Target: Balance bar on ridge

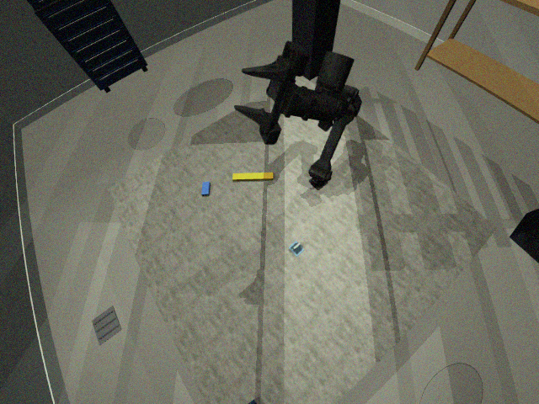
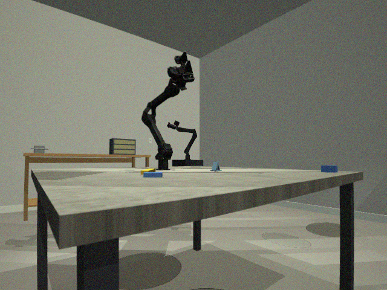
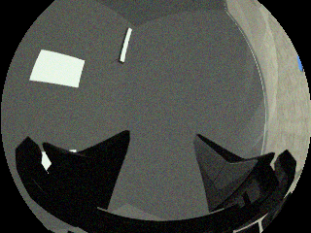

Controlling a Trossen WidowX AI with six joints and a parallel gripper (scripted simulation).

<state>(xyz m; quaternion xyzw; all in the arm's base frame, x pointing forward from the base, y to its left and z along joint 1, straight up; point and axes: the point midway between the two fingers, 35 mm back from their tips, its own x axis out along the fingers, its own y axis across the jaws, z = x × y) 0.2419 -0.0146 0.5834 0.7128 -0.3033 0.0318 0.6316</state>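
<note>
My gripper tip is 590 mm above the yellow bar, 180 mm to the left of it and 50 mm past it. Also, from my gripper tip: flat blue block: 590 mm below, 270 mm to the right, 160 mm ahead.
</note>
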